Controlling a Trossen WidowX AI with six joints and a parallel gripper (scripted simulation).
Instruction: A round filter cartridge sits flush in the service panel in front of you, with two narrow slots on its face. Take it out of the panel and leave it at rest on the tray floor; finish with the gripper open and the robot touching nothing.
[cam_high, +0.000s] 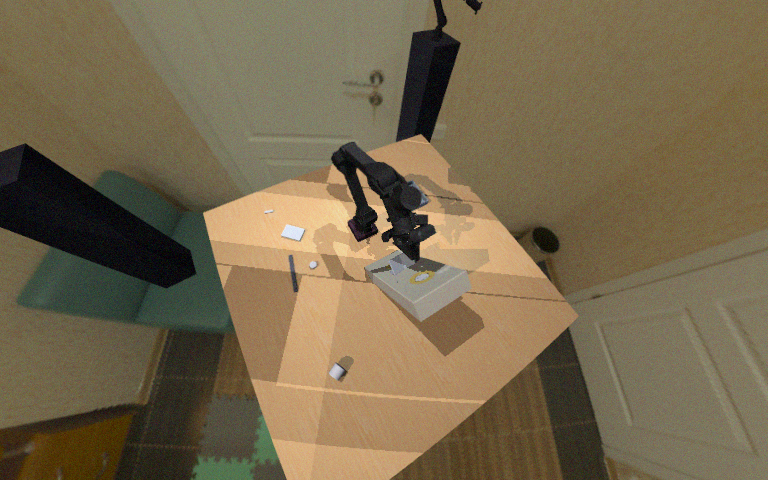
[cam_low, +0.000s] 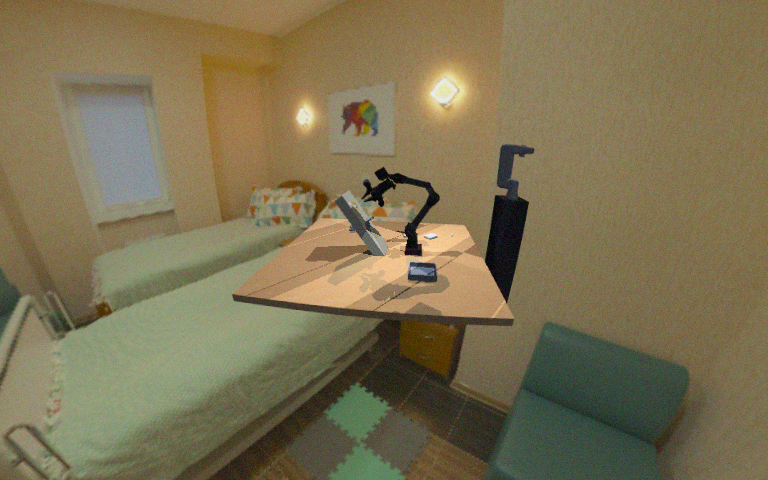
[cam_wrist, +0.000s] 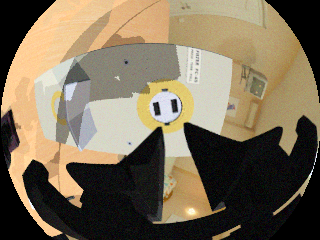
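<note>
My gripper tip is now 60 mm short of the round filter cartridge and 50 mm above it. From my gripper tip the other things lie so: white card: 460 mm behind, 280 mm to the right, 320 mm below; dark blue tray: 370 mm behind, 300 mm to the left, 310 mm below.
</note>
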